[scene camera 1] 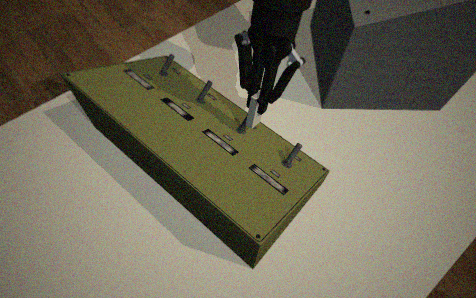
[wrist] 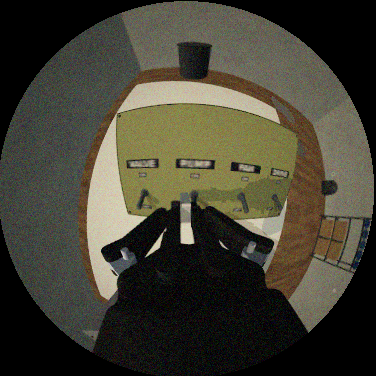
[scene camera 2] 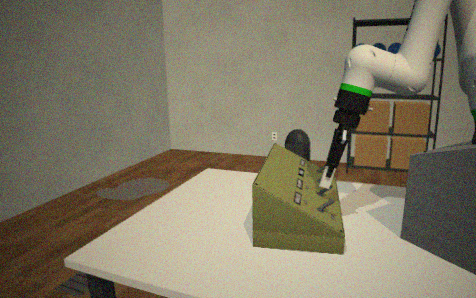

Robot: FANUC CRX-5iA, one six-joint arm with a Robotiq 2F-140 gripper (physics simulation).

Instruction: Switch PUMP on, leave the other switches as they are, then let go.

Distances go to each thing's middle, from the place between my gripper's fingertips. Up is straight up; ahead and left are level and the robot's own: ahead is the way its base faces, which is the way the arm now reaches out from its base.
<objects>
My hand is 90 mm short of the olive sloped switch panel point(scene camera 1: 236, 182), 70 mm to the left of it and 50 mm above it.
</objects>
